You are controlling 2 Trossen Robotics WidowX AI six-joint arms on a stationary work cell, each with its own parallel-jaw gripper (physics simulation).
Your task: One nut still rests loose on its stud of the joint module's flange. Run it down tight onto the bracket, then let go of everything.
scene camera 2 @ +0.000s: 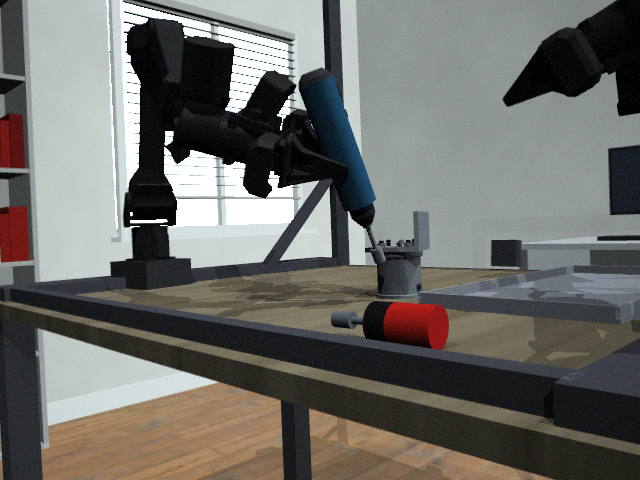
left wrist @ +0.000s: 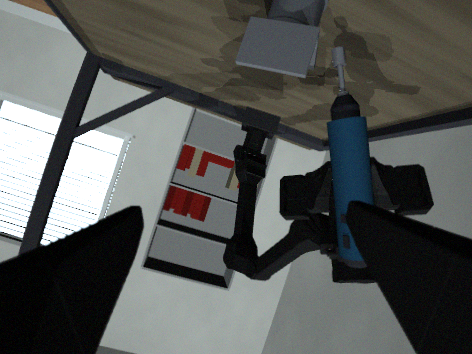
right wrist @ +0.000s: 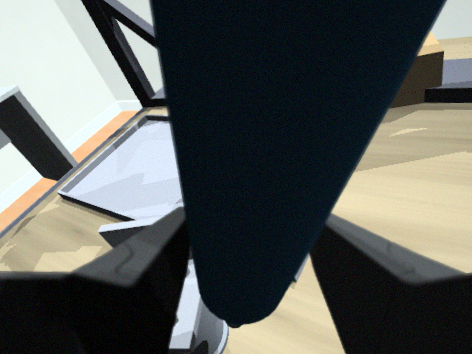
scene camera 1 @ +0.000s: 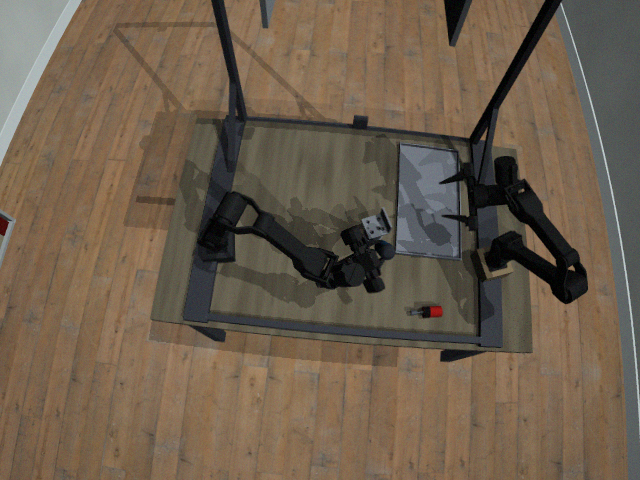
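Where they show: left gripper, fingertip midpoint: [scene camera 2: 516,95] [left wrist: 246,213] [scene camera 1: 440,199]; right gripper, fingertip midpoint: [scene camera 2: 350,166] [left wrist: 350,162] [right wrist: 248,218]; left arm's base, link origin: [scene camera 1: 495,260]; right arm's base, link origin: [scene camera 2: 150,259] [left wrist: 257,131] [scene camera 1: 216,243].
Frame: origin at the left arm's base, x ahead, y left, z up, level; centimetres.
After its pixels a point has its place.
Observation:
The grey joint module [scene camera 2: 399,276] {x 33.9, y -16.8, z -3.5 cm} [left wrist: 299,9] {x 32.1, y -18.9, z -2.5 cm} stands upright on the table, its bracket [scene camera 1: 373,227] {x 35.7, y -19.2, z 0.2 cm} on top with an upright plate [scene camera 2: 421,230] {x 31.2, y -18.2, z 2.2 cm} [left wrist: 278,46] {x 31.4, y -19.7, z 2.3 cm}. Several studs and nuts [scene camera 2: 400,242] {x 34.0, y -17.9, z 0.7 cm} show on the bracket; which nut is loose cannot be told. My right gripper [scene camera 2: 338,173] {x 36.6, y -9.1, z 10.0 cm} [right wrist: 248,218] {x 36.6, y -9.1, z 10.0 cm} is shut on the blue nut driver [scene camera 1: 384,250] {x 39.6, y -5.1, z 20.5 cm} [scene camera 2: 338,139] {x 36.5, y -5.9, z 12.8 cm} [left wrist: 350,170] {x 35.3, y -9.2, z 11.1 cm}, which leans. Its socket [scene camera 2: 378,254] {x 35.1, y -12.9, z -0.5 cm} [left wrist: 338,57] {x 34.8, y -13.7, z -0.2 cm} hangs beside the bracket in the left wrist view, apart from it, and overlaps its edge in scene camera 2. My left gripper [scene camera 1: 442,199] {x 19.0, y -17.0, z 17.3 cm} is open and empty.
A shallow grey tray [scene camera 1: 429,256] {x 19.3, y -7.6, z -5.0 cm} [scene camera 2: 522,308] {x 17.7, y -7.0, z -5.7 cm} lies to the right of the module, below the left gripper's fingers. A red and black driver [scene camera 1: 434,311] {x 23.7, y 10.2, z -3.0 cm} [scene camera 2: 408,324] {x 23.1, y 11.7, z -4.3 cm} lies near the table's front edge. Dark frame rails [scene camera 2: 248,335] {x 34.6, y 15.8, z -5.0 cm} border the table.

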